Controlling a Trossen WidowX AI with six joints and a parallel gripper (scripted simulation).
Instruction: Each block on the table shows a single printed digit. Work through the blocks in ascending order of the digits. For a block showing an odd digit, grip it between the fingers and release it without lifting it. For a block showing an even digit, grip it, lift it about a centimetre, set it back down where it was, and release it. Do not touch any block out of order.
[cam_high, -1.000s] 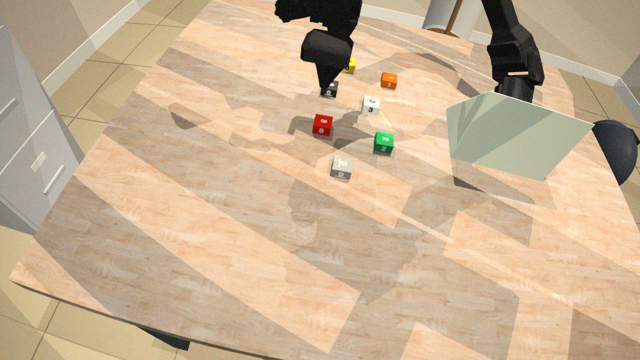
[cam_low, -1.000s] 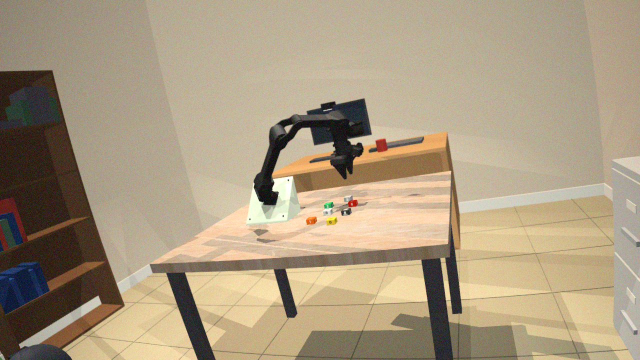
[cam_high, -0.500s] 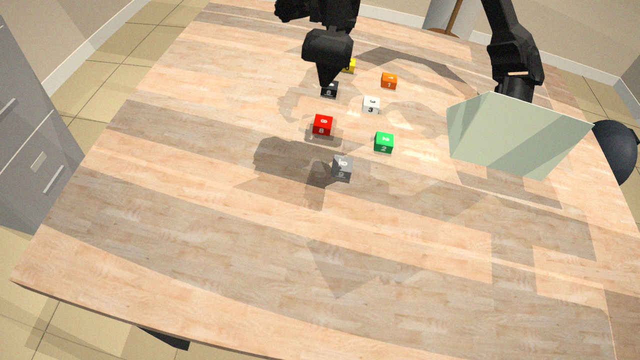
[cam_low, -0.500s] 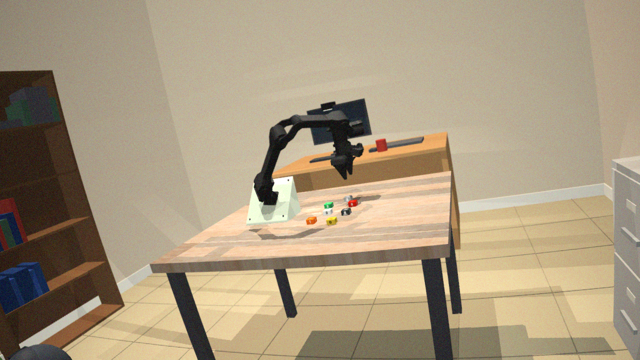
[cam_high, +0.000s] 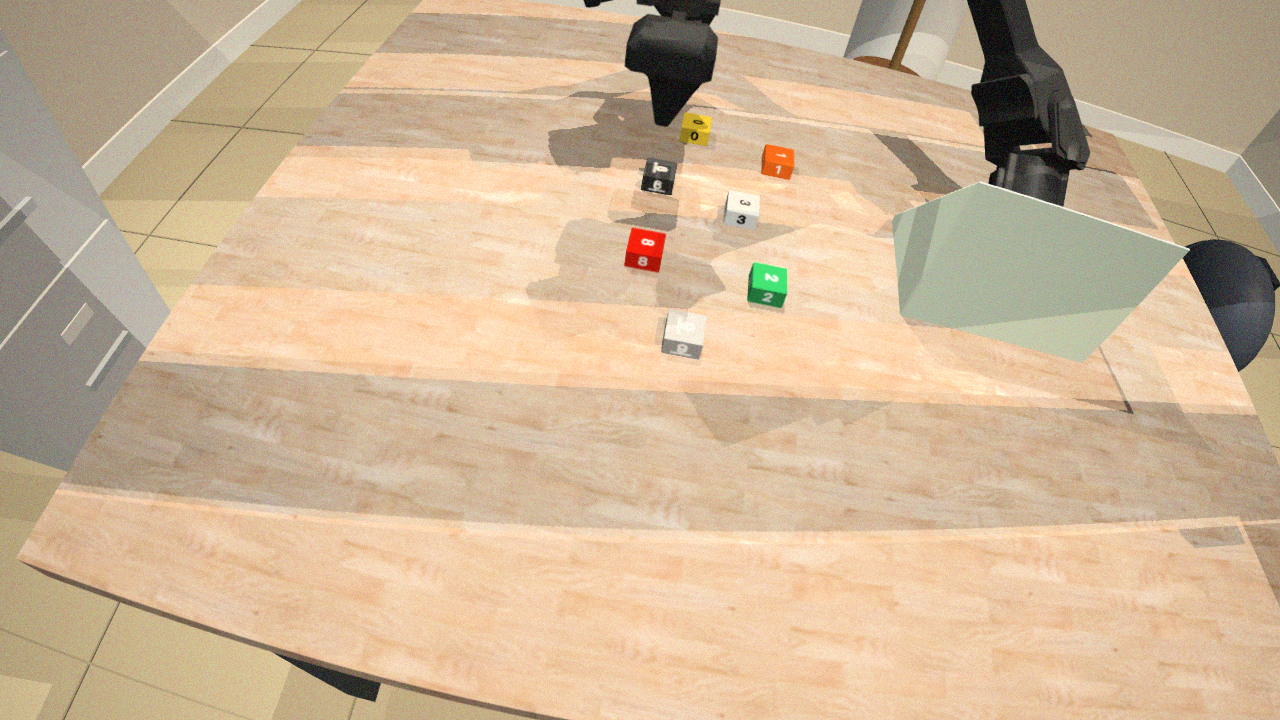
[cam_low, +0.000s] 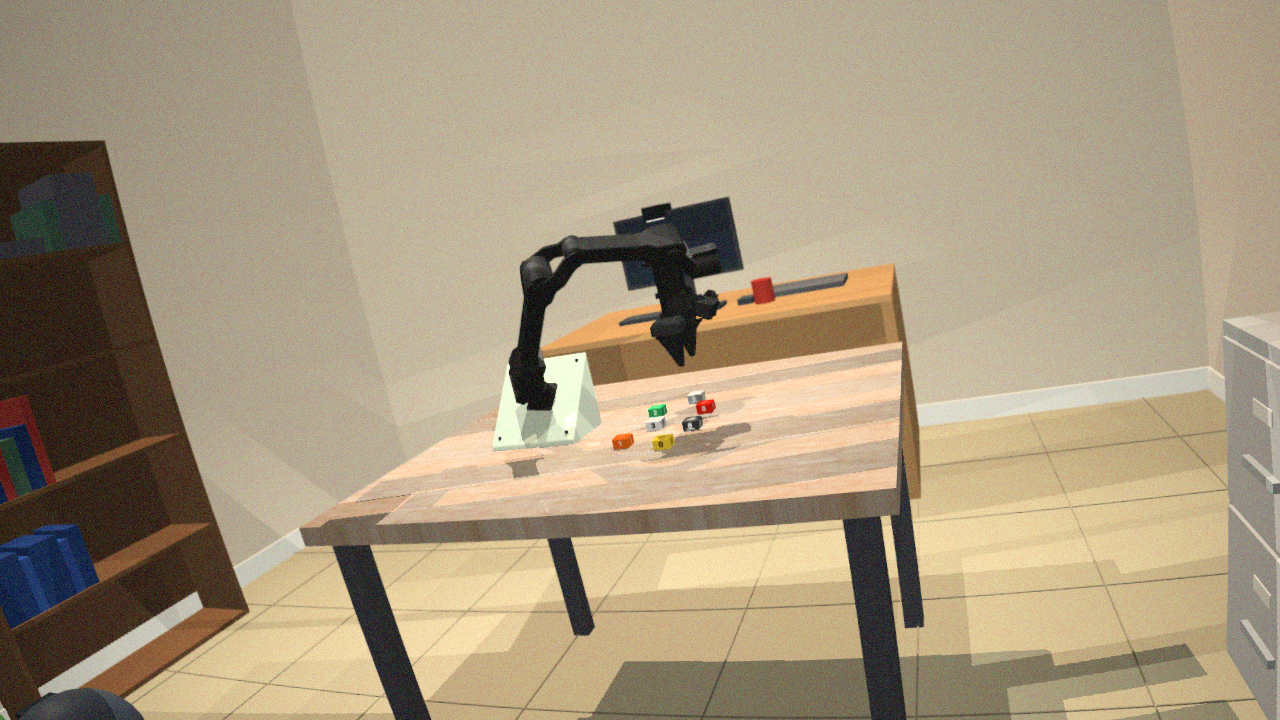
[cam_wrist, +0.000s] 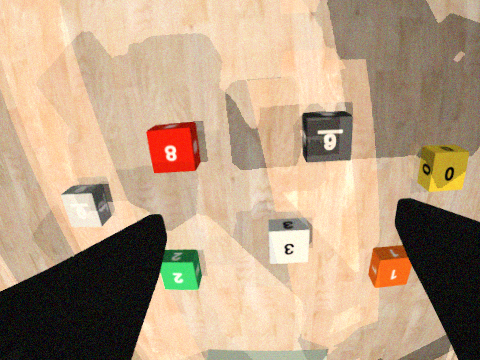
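Now: gripper tip 14 cm to the left of the yellow block, 12 cm above it and 1 cm past it. Also, from my gripper tip: black block 12 cm below, 4 cm to the right; white block 12 cm below, 9 cm behind, 2 cm to the right; red block 12 cm below, 7 cm to the left, 1 cm behind.
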